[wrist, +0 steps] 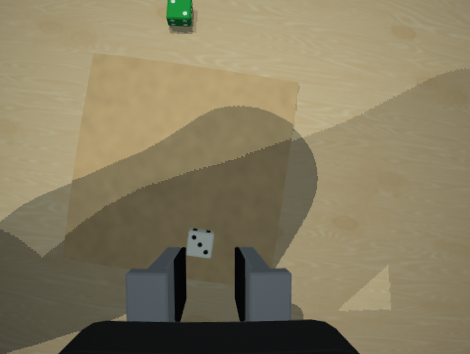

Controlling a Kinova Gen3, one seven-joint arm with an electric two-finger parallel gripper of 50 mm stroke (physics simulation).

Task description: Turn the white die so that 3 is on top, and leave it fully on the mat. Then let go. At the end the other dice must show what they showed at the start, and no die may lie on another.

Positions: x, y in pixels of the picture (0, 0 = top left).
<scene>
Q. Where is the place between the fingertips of the gripper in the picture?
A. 210, 273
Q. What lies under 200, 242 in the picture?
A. A white die.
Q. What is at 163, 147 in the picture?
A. A tan mat.
</scene>
